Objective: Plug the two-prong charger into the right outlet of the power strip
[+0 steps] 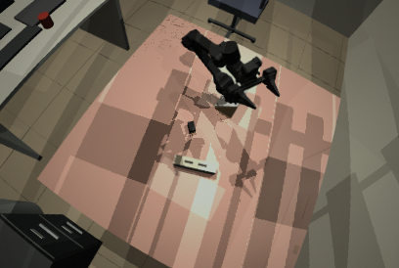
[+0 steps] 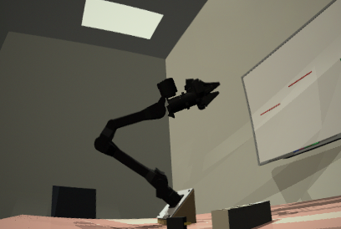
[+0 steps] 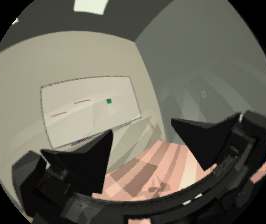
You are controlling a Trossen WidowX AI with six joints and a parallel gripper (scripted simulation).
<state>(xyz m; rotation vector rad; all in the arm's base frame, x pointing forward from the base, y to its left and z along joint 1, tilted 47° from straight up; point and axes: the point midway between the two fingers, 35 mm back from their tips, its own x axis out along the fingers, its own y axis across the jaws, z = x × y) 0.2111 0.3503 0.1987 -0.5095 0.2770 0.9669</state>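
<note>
Right now the two-prong charger is 48 cm below my gripper tip, 21 cm to the right of it and 3 cm ahead of it.
</note>
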